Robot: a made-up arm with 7 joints. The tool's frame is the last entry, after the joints.
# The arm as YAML. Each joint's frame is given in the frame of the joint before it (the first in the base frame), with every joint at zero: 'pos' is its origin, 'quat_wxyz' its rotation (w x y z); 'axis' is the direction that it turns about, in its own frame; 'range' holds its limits. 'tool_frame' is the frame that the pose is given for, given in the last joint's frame.
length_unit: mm
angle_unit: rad
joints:
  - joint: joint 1
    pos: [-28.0, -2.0, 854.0]
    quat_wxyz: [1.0, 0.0, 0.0, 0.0]
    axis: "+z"
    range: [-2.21, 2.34]
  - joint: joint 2
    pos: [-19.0, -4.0, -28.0]
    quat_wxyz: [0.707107, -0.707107, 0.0, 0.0]
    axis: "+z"
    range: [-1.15, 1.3]
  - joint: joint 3
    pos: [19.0, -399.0, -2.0]
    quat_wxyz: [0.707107, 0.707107, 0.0, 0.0]
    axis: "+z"
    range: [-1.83, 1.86]
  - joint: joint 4
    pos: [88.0, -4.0, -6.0]
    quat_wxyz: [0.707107, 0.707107, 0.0, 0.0]
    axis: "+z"
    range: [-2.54, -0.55]
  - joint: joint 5
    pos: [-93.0, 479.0, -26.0]
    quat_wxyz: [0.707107, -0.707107, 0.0, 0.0]
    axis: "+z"
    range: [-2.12, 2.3]
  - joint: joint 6
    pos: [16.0, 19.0, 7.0]
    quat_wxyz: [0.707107, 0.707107, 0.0, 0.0]
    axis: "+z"
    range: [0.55, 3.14]
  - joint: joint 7
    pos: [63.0, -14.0, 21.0]
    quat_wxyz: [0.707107, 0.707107, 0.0, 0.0]
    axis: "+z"
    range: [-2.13, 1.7]
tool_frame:
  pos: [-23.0, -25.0, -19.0]
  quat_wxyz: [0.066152, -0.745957, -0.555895, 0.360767]
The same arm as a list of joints. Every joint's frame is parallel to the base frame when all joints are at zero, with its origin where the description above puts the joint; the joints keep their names.
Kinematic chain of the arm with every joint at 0, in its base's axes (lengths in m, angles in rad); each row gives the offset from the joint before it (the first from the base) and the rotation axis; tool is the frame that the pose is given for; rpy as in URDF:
joint 1: xyz -0.0280 -0.0020 0.8540 axis +z
joint 2: xyz -0.0190 -0.0040 -0.0280 axis +y
joint 3: xyz 0.0190 -0.0020 0.3990 axis +z
joint 4: xyz 0.0880 -0.0040 -0.0060 axis -y
joint 5: xyz -0.0930 0.0260 0.4790 axis +z
joint 6: xyz 0.0160 0.0190 0.0070 axis -y
joint 7: xyz 0.0630 -0.0210 -0.0140 axis -z
tool: xyz -0.0230 0.0250 0.0190 rpy 0.5997 -0.4833 -1.4330
Joint limits (rad, base to tool): -2.2100..2.3400 -1.1500..1.3000 -1.8300..1.8600 -2.5400..-0.5500 -2.1200..2.3000 0.5500..3.1400 -2.1300..1.7000

